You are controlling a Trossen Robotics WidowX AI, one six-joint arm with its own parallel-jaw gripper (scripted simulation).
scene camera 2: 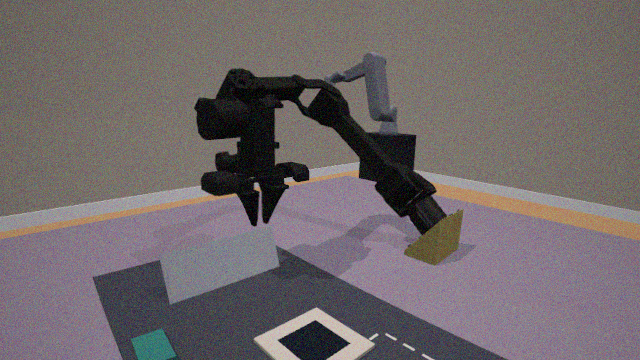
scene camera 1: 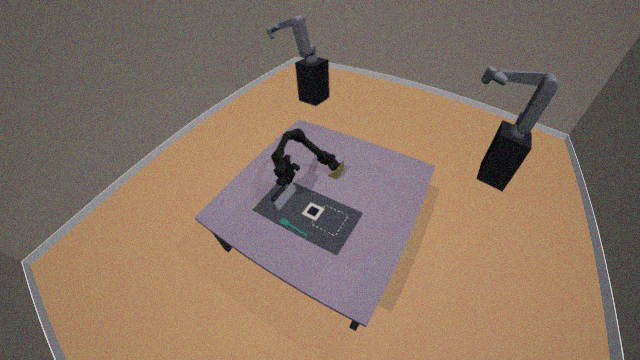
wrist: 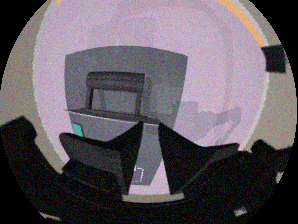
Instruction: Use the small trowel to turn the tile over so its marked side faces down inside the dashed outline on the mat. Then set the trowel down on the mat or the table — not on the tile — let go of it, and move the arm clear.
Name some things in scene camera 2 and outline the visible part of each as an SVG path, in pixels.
My gripper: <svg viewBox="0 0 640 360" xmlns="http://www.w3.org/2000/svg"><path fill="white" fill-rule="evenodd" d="M274 135L258 137L241 136L240 142L236 142L237 153L232 155L228 152L215 154L215 166L218 171L205 172L201 177L201 190L213 196L236 194L241 200L253 226L257 226L259 213L259 191L255 190L254 183L258 182L261 190L263 222L267 224L285 189L289 188L289 185L284 184L284 178L292 177L296 182L309 180L309 170L304 164L285 162L275 165L275 149L279 148L279 142L274 142Z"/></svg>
A grey slab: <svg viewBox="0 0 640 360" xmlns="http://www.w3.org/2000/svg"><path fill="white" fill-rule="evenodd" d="M272 227L264 227L201 245L194 245L182 250L159 254L169 304L181 302L182 300L227 286L236 281L239 282L245 278L280 266Z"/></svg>
